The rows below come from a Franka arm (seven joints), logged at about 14 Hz.
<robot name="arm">
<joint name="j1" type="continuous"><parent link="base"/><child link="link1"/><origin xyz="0 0 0.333"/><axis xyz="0 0 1"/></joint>
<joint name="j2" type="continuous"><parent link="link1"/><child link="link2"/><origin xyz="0 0 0" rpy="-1.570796 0 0"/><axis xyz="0 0 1"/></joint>
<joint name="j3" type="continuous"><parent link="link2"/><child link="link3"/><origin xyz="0 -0.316 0" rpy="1.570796 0 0"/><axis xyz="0 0 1"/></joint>
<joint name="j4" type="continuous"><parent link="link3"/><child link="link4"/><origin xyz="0.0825 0 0" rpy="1.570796 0 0"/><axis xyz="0 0 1"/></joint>
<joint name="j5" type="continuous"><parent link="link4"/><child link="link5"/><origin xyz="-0.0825 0.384 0" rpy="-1.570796 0 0"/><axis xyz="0 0 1"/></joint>
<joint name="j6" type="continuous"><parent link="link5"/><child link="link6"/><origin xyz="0 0 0" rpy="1.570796 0 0"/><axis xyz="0 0 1"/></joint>
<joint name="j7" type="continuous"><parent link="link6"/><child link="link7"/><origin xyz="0.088 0 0" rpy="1.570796 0 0"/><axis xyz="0 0 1"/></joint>
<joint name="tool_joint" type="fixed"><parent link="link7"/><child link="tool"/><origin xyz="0 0 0.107"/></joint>
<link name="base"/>
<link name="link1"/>
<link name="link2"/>
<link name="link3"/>
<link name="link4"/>
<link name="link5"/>
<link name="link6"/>
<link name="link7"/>
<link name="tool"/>
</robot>
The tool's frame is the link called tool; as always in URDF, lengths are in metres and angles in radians. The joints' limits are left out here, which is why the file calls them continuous.
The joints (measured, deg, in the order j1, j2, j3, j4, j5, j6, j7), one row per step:
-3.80 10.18 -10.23 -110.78 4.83 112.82 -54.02
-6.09 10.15 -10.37 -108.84 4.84 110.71 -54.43
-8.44 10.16 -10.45 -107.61 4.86 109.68 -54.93
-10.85 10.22 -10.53 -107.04 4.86 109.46 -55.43
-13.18 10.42 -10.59 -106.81 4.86 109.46 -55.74
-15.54 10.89 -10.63 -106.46 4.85 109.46 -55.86
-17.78 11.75 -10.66 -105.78 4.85 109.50 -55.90
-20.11 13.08 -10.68 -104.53 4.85 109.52 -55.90
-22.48 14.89 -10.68 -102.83 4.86 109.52 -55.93
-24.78 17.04 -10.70 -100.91 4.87 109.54 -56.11
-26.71 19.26 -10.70 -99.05 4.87 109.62 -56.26
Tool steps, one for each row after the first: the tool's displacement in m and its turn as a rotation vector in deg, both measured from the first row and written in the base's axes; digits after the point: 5 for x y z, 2 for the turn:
-0.00238 -0.02409 0.01280 0.16 0.07 -1.88
-0.00674 -0.04823 0.02107 0.21 -0.17 -3.74
-0.01334 -0.07279 0.02470 0.15 -0.49 -5.70
-0.02128 -0.09597 0.02451 0.12 -0.54 -7.78
-0.02947 -0.11923 0.02250 0.07 -0.41 -10.04
-0.03633 -0.14169 0.01913 -0.04 -0.24 -12.25
-0.04209 -0.16585 0.01530 -0.26 -0.11 -14.55
-0.04711 -0.19108 0.00977 -0.51 0.10 -16.82
-0.05203 -0.21638 0.00210 -0.76 0.42 -18.86
-0.05585 -0.23816 -0.00713 -0.98 0.82 -20.54

